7 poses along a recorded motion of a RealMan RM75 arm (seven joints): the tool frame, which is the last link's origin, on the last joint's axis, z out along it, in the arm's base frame.
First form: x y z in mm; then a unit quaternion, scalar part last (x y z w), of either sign.
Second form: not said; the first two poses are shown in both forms.
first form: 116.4, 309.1, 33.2, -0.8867, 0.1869, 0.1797, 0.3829
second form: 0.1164, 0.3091, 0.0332, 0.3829, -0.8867, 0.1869, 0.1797
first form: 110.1, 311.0, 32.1, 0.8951, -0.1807, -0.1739, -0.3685
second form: 0.1101, 0.3110, 0.0321, 0.3685, -0.8951, 0.1807, 0.1739
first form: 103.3, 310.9, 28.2, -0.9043, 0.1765, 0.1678, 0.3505
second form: 0.1033, 0.3109, 0.0282, 0.3505, -0.9043, 0.1765, 0.1678
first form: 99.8, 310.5, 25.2, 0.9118, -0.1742, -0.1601, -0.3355
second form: 0.0998, 0.3105, 0.0252, 0.3355, -0.9118, 0.1742, 0.1601
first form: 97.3, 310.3, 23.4, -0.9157, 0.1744, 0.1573, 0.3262
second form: 0.0973, 0.3103, 0.0234, 0.3262, -0.9157, 0.1744, 0.1573
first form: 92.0, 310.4, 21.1, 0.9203, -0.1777, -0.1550, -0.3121
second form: 0.0920, 0.3104, 0.0211, 0.3121, -0.9203, 0.1777, 0.1550
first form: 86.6, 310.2, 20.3, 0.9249, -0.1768, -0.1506, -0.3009
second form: 0.0866, 0.3102, 0.0203, 0.3009, -0.9249, 0.1768, 0.1506
